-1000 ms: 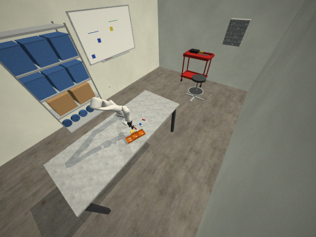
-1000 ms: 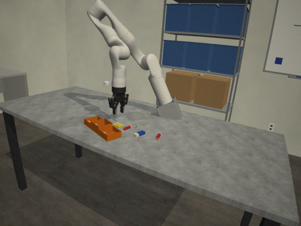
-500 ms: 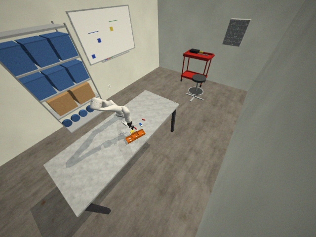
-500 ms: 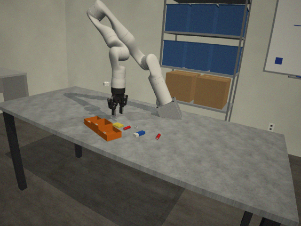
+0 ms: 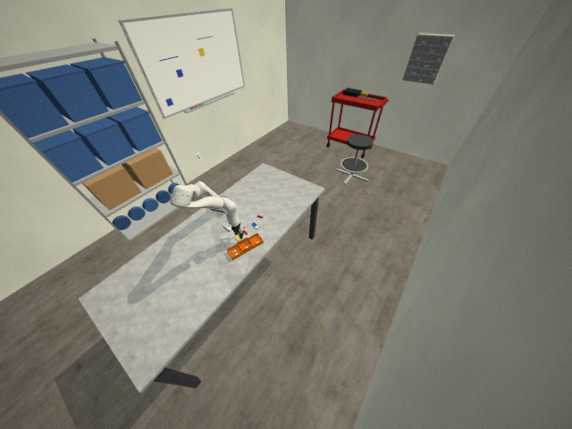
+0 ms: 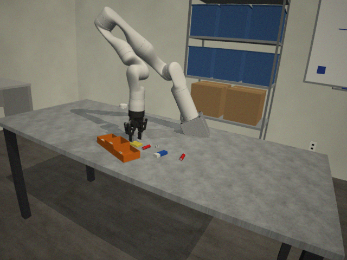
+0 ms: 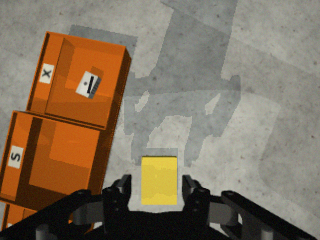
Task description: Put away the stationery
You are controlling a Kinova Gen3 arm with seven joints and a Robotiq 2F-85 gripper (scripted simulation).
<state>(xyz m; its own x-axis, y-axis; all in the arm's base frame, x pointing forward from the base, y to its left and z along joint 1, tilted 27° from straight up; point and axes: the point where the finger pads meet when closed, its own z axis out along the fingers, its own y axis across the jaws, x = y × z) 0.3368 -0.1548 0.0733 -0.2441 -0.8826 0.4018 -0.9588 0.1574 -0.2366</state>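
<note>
The yellow block lies 3 cm below my hand. The rest, counted from my hand: orange bins (9 cm ahead, 4 cm to the right, 2 cm below); then nut (3 cm behind, 11 cm to the left, 4 cm below); then grey sharpener-like piece (5 cm ahead, 12 cm to the right, 2 cm below).
</note>
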